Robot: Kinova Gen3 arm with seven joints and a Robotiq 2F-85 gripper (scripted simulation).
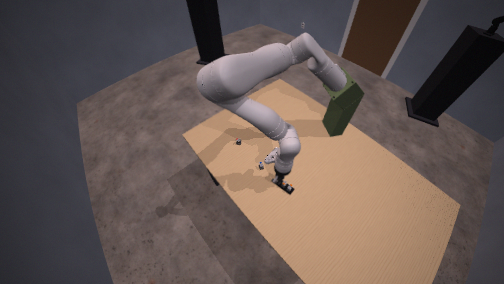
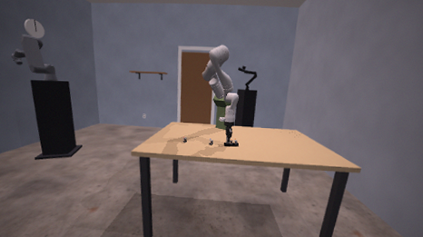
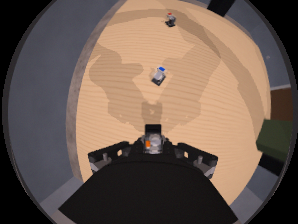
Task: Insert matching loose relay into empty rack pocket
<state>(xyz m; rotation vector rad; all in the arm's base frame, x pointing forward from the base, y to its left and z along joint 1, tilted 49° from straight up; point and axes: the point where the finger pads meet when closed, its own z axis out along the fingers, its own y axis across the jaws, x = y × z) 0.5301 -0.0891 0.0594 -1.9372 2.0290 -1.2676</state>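
The rack lies 4 cm below my hand, 3 cm to the left of it and 1 cm ahead of it.
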